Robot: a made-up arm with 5 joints.
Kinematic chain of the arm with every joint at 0, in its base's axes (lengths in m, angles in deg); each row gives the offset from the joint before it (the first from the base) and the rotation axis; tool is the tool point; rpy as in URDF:
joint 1: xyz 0 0 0.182 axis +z
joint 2: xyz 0 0 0 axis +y
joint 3: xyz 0.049 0 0.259 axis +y
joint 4: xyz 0.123 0 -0.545 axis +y
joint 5: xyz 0.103 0 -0.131 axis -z
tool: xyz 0 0 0 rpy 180 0 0
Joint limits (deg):
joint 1: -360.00..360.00
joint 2: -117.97..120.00
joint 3: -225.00..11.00
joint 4: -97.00..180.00
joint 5: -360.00..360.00
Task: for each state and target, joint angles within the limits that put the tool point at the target. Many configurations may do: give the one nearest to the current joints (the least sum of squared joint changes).
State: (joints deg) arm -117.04 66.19 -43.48 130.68 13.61
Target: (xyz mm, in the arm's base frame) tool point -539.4 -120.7 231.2
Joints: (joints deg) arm -167.39 10.40 -81.36 144.95 13.61
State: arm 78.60 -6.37 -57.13 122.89 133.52
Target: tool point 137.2 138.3 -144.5
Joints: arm 45.23 15.46 -27.66 120.61 133.52
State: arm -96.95 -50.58 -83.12 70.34 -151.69
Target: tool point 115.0 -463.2 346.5
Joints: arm -76.06 -46.93 -40.30 95.66 -151.69
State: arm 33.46 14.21 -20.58 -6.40 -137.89
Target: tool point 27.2 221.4 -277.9
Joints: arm 83.00 15.62 -4.14 -7.67 -137.89
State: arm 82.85 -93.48 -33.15 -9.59 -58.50
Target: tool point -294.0 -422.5 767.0
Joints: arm 55.17 -114.61 -66.05 -12.23 -58.50
